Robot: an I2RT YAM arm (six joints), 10 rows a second.
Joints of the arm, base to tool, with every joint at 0 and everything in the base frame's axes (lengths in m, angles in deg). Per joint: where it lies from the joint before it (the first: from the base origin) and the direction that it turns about. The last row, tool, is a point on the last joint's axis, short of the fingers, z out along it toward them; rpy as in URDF.
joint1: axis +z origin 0 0 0.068
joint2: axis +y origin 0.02 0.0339 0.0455
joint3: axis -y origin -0.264 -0.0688 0
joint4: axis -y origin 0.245 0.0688 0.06
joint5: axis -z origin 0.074 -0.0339 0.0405
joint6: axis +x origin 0.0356 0 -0.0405
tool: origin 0 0 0 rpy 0 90 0
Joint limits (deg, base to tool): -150..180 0..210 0..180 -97..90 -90..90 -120..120
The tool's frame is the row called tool.
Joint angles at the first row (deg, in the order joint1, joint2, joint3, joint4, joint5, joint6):
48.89, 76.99, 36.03, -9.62, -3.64, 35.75
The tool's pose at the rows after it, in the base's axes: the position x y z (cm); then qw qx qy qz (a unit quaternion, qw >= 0):
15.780 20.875 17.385 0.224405 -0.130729 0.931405 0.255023
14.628 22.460 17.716 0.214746 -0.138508 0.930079 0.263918
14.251 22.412 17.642 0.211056 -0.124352 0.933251 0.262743
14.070 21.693 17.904 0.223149 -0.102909 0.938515 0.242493
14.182 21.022 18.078 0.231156 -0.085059 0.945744 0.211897
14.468 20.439 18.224 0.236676 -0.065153 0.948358 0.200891
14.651 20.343 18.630 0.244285 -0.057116 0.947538 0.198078
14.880 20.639 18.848 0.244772 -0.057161 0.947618 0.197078
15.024 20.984 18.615 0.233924 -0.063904 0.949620 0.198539
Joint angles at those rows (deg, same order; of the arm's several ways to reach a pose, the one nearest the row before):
52.56, 78.35, 37.76, -9.76, -2.61, 37.52
56.70, 79.47, 39.44, -10.21, -1.69, 40.37
57.43, 79.04, 39.03, -10.61, -0.88, 42.57
57.35, 77.22, 38.59, -12.95, 2.31, 44.03
56.75, 76.37, 39.01, -16.44, 5.41, 44.71
55.66, 75.58, 38.95, -17.73, 6.70, 45.64
55.32, 75.16, 39.53, -18.40, 7.62, 45.94
55.29, 75.89, 40.60, -18.79, 7.71, 45.88
55.29, 77.19, 41.20, -18.79, 6.47, 45.53

